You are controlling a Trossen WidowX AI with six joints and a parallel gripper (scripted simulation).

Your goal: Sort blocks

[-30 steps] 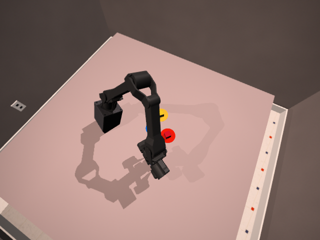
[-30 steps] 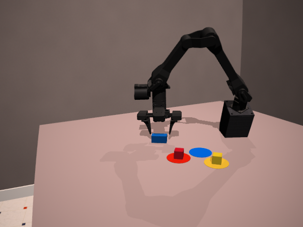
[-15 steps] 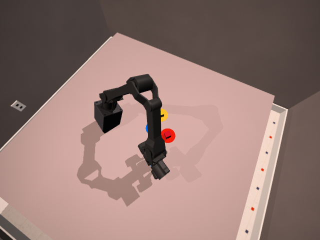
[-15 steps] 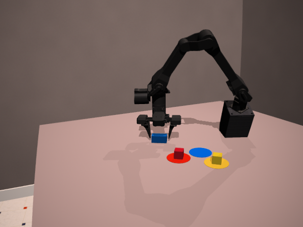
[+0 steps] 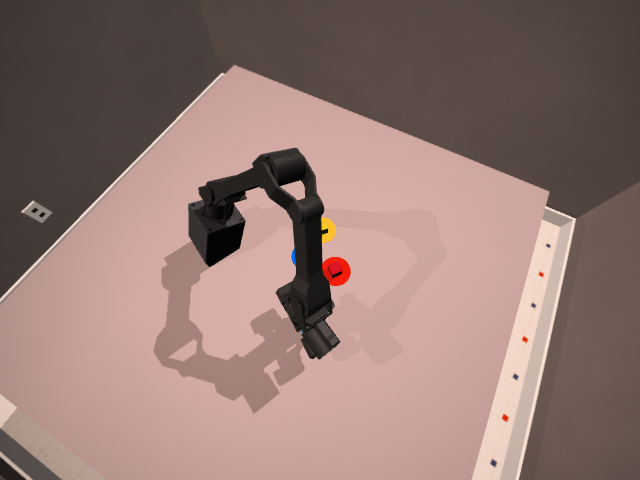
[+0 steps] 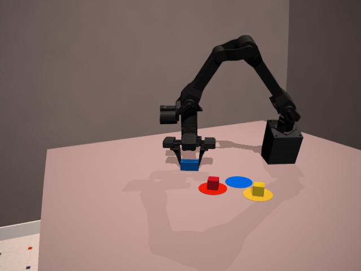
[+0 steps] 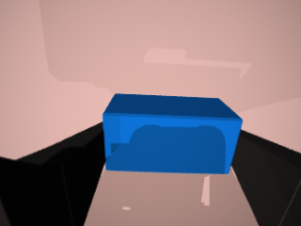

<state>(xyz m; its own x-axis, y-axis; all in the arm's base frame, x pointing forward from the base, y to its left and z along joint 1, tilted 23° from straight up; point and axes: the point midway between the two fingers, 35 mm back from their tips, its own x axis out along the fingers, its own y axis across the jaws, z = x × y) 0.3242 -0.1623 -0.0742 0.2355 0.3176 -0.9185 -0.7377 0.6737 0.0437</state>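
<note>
My gripper is now 19 cm to the right of the blue circle, 7 cm past it and 5 cm above it. The rest, counted from my hand: blue block: 4 cm below; then red block: 17 cm to the left, 4 cm below, 3 cm ahead; then red circle: 17 cm to the left, 5 cm below, 3 cm ahead.
</note>
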